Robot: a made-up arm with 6 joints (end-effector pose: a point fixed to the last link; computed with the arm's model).
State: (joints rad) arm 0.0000 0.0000 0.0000 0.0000 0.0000 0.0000
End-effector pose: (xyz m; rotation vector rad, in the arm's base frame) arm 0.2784 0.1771 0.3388 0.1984 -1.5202 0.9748
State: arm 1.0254 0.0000 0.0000 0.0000 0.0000 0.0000
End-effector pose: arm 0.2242 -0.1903 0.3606 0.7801 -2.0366 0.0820
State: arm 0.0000 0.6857 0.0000 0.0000 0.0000 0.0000
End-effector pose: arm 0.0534 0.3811 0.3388 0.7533 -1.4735 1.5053
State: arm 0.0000 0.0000 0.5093 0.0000 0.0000 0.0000
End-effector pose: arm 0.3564 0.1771 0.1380 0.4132 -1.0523 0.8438
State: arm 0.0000 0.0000 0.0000 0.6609 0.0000 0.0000
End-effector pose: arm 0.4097 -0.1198 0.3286 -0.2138 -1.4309 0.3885
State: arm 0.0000 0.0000 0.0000 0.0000 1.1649 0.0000
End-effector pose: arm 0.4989 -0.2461 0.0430 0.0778 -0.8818 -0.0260
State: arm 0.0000 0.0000 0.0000 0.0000 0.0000 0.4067
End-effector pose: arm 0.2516 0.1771 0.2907 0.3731 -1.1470 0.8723
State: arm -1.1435 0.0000 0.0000 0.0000 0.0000 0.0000
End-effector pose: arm 0.2763 0.3496 -0.0336 -0.4514 -0.6396 1.6828
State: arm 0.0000 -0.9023 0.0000 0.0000 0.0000 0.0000
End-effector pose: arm 0.2943 -0.2163 0.3388 -0.4614 -1.3859 0.2472
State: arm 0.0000 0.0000 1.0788 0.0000 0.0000 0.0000
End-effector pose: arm 0.3160 0.1771 -0.0988 0.6097 -0.5239 0.6676
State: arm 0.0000 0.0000 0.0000 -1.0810 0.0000 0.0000
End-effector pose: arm -0.2135 0.3240 0.2962 0.9533 -1.3990 1.9153
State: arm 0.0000 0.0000 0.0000 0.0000 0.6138 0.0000
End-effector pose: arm 0.4693 -0.0332 0.2189 0.1357 -1.2024 0.4340
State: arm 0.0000 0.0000 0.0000 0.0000 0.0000 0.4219
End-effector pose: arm 0.2503 0.1771 0.2891 0.3791 -1.1329 0.8681
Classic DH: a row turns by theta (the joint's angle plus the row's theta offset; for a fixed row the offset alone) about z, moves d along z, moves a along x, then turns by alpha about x. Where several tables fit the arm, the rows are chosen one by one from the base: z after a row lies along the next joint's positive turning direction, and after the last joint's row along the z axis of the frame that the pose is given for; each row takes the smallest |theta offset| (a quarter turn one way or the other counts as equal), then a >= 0, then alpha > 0; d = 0 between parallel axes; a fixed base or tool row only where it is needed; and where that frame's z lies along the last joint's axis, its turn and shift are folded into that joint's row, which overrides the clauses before.
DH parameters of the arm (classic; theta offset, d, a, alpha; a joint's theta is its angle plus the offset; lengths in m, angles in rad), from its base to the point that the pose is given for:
base (fixed): 1.4201 0.0376 0.0118 1.6458
joint 1: 0 -0.1133 -0.0654 -1.6458
joint 2: -1.4201 0.0425 0.0514 -1.5708
joint 3: -0.1111 -0.1081 0.0027 -1.4879
joint 4: 0.2745 0.0252 0.0549 0.6378
joint 5: -0.3582 -0.3178 0.2489 0.8793
joint 6: -1.0948 0.417 -0.0204 2.2973
tool (fixed): 0.5755 -0.1802 0 0

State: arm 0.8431 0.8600 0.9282 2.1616 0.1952 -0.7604
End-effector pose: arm 0.4710 -0.4204 -0.0290 -0.8824 -0.9580 0.3150
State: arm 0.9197 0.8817 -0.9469 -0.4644 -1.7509 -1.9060
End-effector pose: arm 0.0020 0.0793 -0.4889 0.1667 -0.4604 0.3898
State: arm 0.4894 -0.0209 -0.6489 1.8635 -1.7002 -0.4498
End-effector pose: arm 0.1482 -0.0232 0.4360 -1.5000 -1.9562 0.5810
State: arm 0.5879 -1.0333 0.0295 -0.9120 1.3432 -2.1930
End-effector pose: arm 0.3410 -0.4338 0.0265 -1.4276 -1.7380 0.3618
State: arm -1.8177 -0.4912 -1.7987 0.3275 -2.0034 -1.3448
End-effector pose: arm 0.1294 -0.3782 0.1552 -1.1590 -1.0183 -0.3986
